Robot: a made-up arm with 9 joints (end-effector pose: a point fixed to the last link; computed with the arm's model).
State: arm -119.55 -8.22 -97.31 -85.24 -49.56 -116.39 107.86 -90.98 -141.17
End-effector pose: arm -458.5 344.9 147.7 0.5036 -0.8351 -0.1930 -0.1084
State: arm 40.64 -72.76 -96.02 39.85 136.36 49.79 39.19 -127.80 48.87
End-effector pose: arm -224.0 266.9 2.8 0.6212 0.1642 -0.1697 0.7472
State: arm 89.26 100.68 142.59 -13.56 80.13 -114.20 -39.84 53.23 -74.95
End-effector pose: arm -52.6 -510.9 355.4 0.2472 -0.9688 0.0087 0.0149
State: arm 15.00 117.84 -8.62 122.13 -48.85 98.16 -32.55 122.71 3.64
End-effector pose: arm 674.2 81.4 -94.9 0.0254 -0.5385 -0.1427 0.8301
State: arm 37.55 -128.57 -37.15 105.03 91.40 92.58 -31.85 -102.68 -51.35
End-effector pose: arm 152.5 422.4 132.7 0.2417 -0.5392 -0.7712 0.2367
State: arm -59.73 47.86 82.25 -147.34 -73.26 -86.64 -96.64 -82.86 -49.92
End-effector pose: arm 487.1 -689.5 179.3 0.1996 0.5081 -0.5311 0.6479
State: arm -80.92 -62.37 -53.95 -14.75 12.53 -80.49 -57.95 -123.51 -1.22
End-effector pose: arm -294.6 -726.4 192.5 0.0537 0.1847 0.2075 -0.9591
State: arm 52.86 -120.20 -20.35 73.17 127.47 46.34 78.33 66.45 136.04
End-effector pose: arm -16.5 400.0 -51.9 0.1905 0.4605 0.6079 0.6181
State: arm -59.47 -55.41 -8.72 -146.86 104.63 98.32 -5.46 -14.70 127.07
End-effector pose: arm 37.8 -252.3 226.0 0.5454 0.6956 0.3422 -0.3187
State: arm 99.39 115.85 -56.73 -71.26 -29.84 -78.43 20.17 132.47 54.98
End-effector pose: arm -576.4 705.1 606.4 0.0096 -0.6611 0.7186 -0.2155
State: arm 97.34 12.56 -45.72 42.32 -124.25 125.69 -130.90 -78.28 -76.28
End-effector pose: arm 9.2 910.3 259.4 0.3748 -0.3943 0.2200 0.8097
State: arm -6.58 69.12 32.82 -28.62 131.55 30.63 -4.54 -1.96 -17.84
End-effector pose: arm -35.7 -17.4 240.5 0.2347 0.7248 -0.3072 -0.5703
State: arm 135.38 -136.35 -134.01 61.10 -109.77 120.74 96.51 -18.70 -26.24
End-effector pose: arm -1.1 208.4 -334.3 0.6131 -0.7352 -0.0635 -0.2821
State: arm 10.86 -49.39 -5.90 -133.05 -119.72 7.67 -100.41 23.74 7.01
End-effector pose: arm 441.9 -170.7 567.4 0.2259 -0.4466 -0.0503 0.8643
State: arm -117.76 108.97 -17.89 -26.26 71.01 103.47 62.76 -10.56 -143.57
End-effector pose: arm -624.3 -266.4 219.3 0.4276 -0.2622 -0.6662 -0.5520
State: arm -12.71 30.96 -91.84 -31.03 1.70 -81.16 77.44 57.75 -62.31
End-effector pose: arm 700.6 44.2 737.2 0.2953 0.6549 0.6954 0.0180
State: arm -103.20 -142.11 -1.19 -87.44 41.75 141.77 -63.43 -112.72 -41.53
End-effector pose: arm 241.1 -403.7 422.9 0.8757 -0.1017 0.3983 0.2534
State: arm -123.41 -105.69 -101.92 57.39 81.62 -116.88 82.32 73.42 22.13
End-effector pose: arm -307.5 -1156.7 -237.7 0.1959 0.4929 0.4003 0.7472
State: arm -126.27 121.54 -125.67 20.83 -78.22 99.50 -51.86 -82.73 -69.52
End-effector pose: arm -234.8 -337.7 494.6 0.2514 0.2282 0.2858 -0.8961
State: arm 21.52 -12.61 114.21 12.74 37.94 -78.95 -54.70 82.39 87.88
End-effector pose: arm -271.1 -124.1 651.5 0.5210 -0.8461 0.1123 -0.0096
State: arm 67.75 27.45 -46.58 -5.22 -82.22 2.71 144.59 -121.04 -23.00
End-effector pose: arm -225.7 501.7 -117.2 0.0702 -0.4106 -0.6985 0.5818
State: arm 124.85 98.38 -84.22 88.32 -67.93 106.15 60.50 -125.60 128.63
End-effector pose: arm -700.9 354.6 -159.2 0.8962 -0.0201 -0.4354 -0.0823
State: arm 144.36 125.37 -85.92 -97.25 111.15 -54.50 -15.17 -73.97 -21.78
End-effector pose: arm -681.6 601.9 -196.2 0.4755 -0.6679 -0.5287 0.2197
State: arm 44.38 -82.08 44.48 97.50 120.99 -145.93 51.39 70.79 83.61
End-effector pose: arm 471.2 220.7 1118.3 0.2447 -0.5995 0.6810 0.3420
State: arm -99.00 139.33 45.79 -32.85 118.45 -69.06 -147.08 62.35 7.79
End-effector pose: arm -148.0 439.4 -183.8 0.0488 0.4471 -0.6622 0.5993
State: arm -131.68 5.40 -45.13 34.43 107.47 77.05 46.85 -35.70 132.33
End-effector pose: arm -534.3 -157.2 -110.6 0.3246 -0.9048 -0.1952 -0.1945
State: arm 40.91 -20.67 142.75 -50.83 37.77 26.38 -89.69 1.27 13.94
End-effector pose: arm 257.8 191.1 499.2 0.0658 -0.2503 0.3110 0.9145
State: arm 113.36 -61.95 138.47 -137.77 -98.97 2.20 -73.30 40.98 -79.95
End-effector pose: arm 20.3 250.6 601.9 0.1767 -0.2945 -0.7943 -0.5011
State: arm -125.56 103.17 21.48 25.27 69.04 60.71 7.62 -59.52 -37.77
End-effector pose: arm -441.7 -63.7 120.8 0.5442 -0.2216 0.2466 0.7707
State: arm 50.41 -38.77 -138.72 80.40 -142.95 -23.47 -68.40 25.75 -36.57
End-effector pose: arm -267.8 -66.0 -367.5 0.1834 0.6802 -0.3925 0.5913
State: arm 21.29 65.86 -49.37 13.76 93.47 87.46 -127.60 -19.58 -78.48
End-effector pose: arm 303.7 304.6 411.6 0.3815 -0.2273 0.2244 0.8674
